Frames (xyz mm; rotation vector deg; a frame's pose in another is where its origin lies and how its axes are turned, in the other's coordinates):
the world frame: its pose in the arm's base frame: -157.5 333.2 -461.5 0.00 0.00 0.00
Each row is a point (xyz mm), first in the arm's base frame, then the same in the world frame.
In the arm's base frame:
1: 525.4 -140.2 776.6
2: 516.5 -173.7 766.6
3: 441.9 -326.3 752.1
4: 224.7 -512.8 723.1
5: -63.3 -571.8 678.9
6: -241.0 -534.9 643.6
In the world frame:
1: 682.9 -473.4 1238.1
2: 674.0 -506.9 1228.1
3: 599.4 -659.5 1213.6
4: 382.2 -846.0 1184.6
5: 94.2 -905.0 1140.4
6: -83.5 -868.1 1105.1

